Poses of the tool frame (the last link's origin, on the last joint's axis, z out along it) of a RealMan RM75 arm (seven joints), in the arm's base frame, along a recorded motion.
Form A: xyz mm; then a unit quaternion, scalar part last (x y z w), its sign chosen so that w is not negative.
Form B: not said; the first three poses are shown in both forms.
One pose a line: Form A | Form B
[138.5 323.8 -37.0 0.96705 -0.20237 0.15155 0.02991] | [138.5 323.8 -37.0 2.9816 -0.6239 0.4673]
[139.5 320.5 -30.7 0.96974 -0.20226 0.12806 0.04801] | [139.5 320.5 -30.7 2.9568 -0.6167 0.3905]
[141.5 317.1 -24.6 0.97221 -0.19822 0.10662 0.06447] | [141.5 317.1 -24.6 2.9349 -0.5984 0.3219]
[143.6 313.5 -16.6 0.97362 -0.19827 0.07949 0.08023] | [143.6 313.5 -16.6 2.9117 -0.5929 0.2377]
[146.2 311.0 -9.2 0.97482 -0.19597 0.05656 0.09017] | [146.2 311.0 -9.2 2.8982 -0.5826 0.1682]
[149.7 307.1 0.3 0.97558 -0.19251 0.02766 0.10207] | [149.7 307.1 0.3 2.8804 -0.5684 0.0817]
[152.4 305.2 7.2 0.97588 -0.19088 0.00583 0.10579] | [152.4 305.2 7.2 2.8751 -0.5624 0.0172]
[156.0 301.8 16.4 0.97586 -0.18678 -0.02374 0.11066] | [156.0 301.8 16.4 2.8669 -0.5487 -0.0697]
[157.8 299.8 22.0 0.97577 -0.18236 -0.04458 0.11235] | [157.8 299.8 22.0 2.8639 -0.5352 -0.1308]
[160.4 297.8 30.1 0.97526 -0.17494 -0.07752 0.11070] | [160.4 297.8 30.1 2.8651 -0.5139 -0.2277]
